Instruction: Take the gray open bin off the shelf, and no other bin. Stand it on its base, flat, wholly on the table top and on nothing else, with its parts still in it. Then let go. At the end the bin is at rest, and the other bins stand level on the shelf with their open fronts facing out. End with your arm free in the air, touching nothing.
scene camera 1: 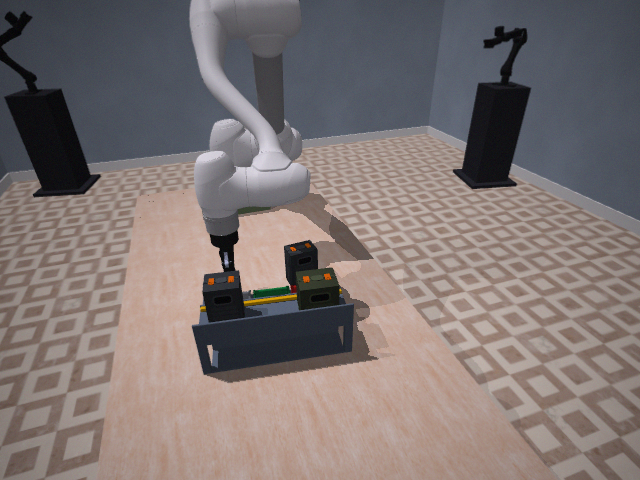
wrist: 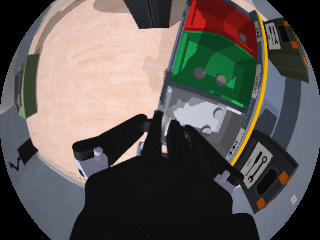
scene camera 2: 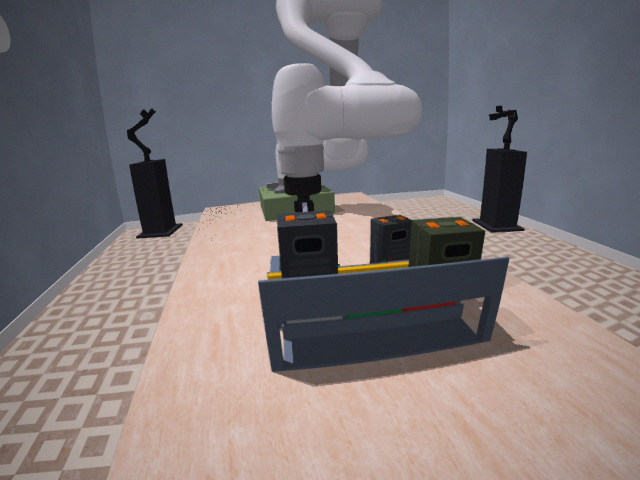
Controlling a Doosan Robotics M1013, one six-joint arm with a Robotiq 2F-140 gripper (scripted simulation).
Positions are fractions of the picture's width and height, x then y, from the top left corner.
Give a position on a gray bin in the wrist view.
At 0.59, 0.45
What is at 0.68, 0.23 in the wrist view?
A green bin.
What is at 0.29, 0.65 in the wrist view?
My gripper.
